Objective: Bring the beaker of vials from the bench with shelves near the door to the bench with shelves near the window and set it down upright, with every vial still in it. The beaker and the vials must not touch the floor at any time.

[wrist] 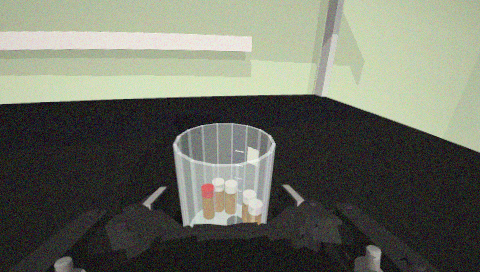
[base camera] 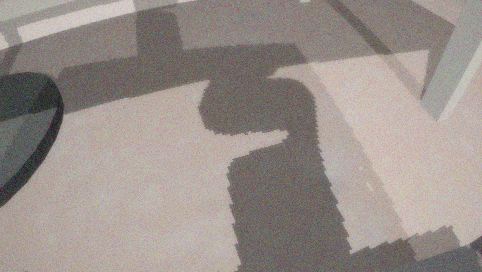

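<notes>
A clear glass beaker (wrist: pixel 225 172) stands upright on the black bench top (wrist: pixel 90 150) in the wrist view. Inside it are several upright amber vials: one with a red cap (wrist: pixel 207 200) at the left, two with white caps behind it, and two with white caps at the right. A grey cap (wrist: pixel 233 220) shows low in the middle, its vial mostly hidden. My gripper (wrist: pixel 225 197) is open, with one fingertip on each side of the beaker's lower part and a gap on both sides. The beaker's base is hidden behind the gripper body.
A pale shelf (wrist: pixel 125 41) runs along the wall behind the bench, and a grey post (wrist: pixel 327 55) stands at its back corner. In the base view a dark round seat (base camera: pixel 25 135) is at the left, a pale bench leg (base camera: pixel 452 65) at the right, and the arm's shadow lies on the floor.
</notes>
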